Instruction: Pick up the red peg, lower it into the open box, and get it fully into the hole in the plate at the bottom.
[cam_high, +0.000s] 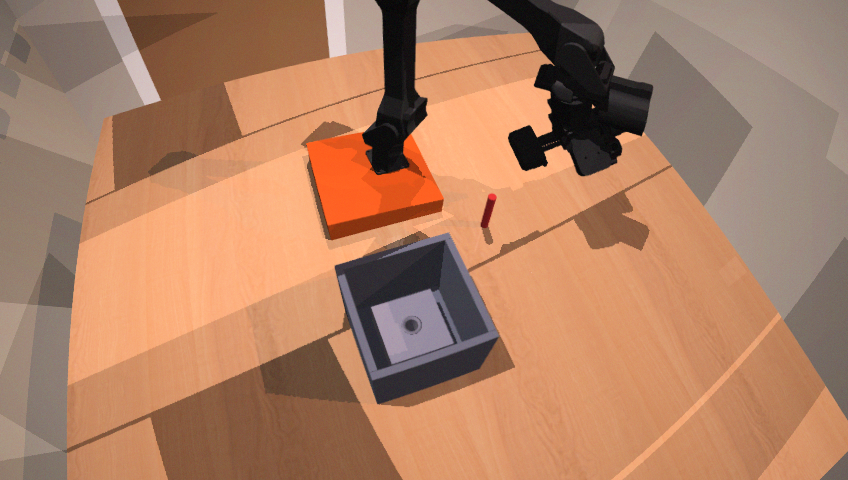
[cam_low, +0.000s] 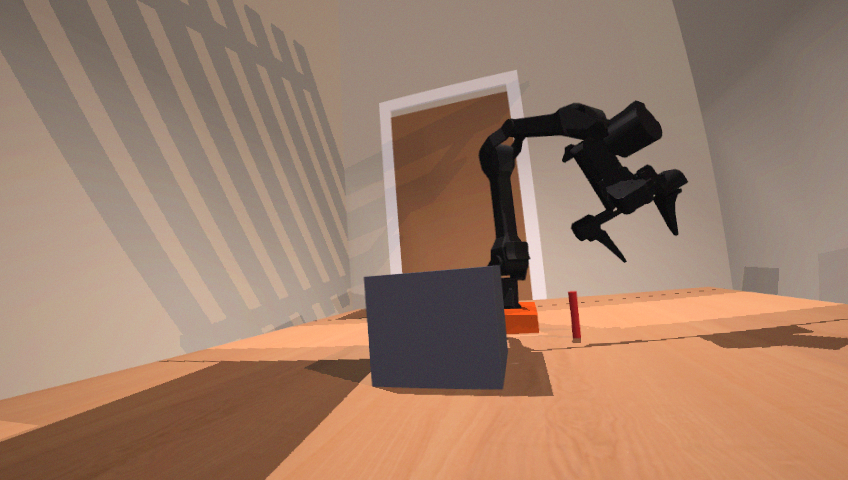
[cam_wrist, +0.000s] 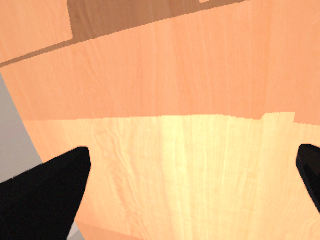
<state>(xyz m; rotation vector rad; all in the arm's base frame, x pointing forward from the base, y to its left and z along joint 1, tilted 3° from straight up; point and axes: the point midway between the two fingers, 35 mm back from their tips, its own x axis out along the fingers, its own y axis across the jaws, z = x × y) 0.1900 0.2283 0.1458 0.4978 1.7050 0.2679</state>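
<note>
Right now my gripper tip is 140 mm to the left of the red peg, 100 mm above it and 10 mm past it. From my gripper tip the other things lie so: pale plate (340 mm to the right, 140 mm ahead, 100 mm below).
</note>
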